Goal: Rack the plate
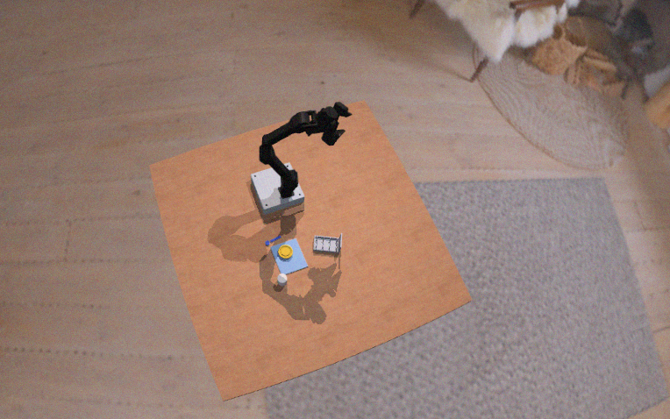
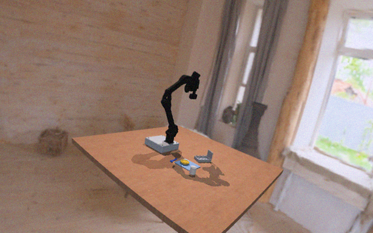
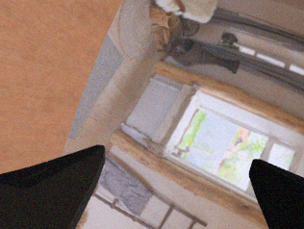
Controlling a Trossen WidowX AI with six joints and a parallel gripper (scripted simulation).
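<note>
My gripper tip is 290 mm short of the yellow plate, 370 mm to the left of it and 470 mm above it. Also, from my gripper tip: blue spoon (210 mm ahead, 410 mm to the right, 480 mm below); grey dish rack (320 mm ahead, 180 mm to the right, 460 mm below); light blue mat (310 mm ahead, 370 mm to the right, 480 mm below).
</note>
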